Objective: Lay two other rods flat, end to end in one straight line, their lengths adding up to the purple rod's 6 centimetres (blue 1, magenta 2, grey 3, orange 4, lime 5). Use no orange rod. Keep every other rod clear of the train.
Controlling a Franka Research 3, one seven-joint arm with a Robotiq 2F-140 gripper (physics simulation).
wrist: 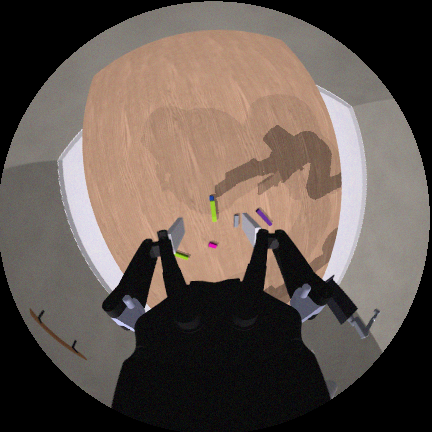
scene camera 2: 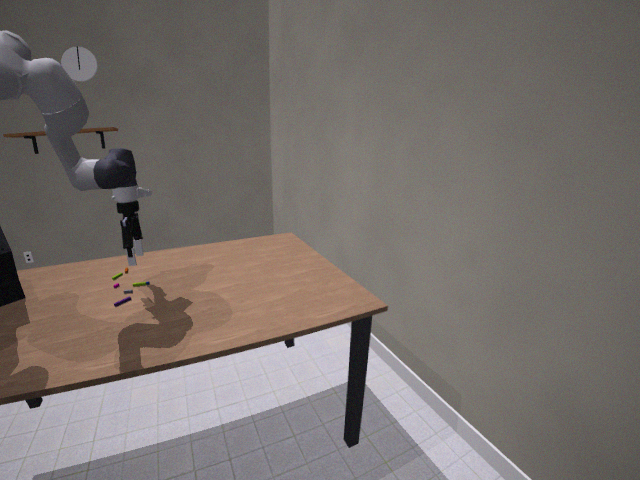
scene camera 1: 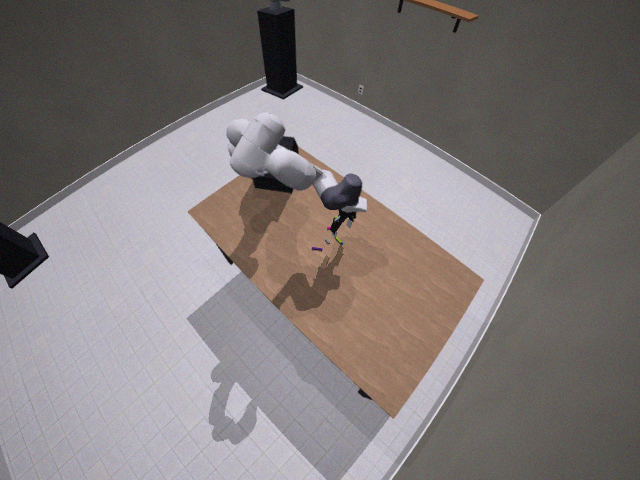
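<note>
A lime rod lies flat, with the blue rod at its far end in the wrist view. The two look end to end and about in line; a hairline gap cannot be ruled out. The purple rod lies apart, at a slant. My gripper is open and empty, raised above the table. The grey rod lies between the lime and purple rods, touching neither.
A magenta rod lies nearer the gripper's body in the wrist view. A second lime rod lies by the left finger there. An orange rod lies behind them in scene camera 2.
</note>
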